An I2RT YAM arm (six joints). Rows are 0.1 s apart.
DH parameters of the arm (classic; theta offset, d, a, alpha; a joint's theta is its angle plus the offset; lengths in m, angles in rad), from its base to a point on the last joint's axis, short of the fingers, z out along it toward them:
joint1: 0 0.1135 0.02 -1.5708
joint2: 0 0 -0.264 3.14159
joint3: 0.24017 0 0.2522 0
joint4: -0.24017 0 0.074 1.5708
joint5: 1.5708 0 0 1.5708
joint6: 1.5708 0.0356 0 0
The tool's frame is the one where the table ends.
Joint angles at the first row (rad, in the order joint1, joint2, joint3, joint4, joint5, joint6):
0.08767, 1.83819, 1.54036, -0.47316, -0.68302, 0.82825
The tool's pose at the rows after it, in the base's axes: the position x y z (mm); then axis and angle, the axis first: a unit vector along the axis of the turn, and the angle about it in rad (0 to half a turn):
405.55 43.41 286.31 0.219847 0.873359 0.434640 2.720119
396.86 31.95 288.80 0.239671 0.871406 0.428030 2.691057
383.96 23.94 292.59 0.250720 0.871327 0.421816 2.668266
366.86 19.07 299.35 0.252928 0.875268 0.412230 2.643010
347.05 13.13 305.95 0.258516 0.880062 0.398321 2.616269
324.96 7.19 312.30 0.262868 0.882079 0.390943 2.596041
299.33 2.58 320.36 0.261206 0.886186 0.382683 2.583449
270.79 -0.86 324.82 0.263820 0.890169 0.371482 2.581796
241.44 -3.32 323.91 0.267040 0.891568 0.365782 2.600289
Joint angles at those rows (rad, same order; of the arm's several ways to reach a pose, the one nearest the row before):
0.05370, 1.80657, 1.51490, -0.47399, -0.65119, 0.83247
0.02771, 1.76386, 1.46965, -0.45723, -0.62889, 0.84512
0.00903, 1.70896, 1.41882, -0.45331, -0.61256, 0.84528
-0.00218, 1.63989, 1.36896, -0.46837, -0.59209, 0.82813
-0.01705, 1.56196, 1.31616, -0.49344, -0.56440, 0.80901
-0.03552, 1.47644, 1.26016, -0.52032, -0.55382, 0.79428
-0.05360, 1.38209, 1.21433, -0.57665, -0.55013, 0.76588
-0.07108, 1.28024, 1.16193, -0.64544, -0.54222, 0.74141
-0.09115, 1.17801, 1.10142, -0.71965, -0.55202, 0.72091

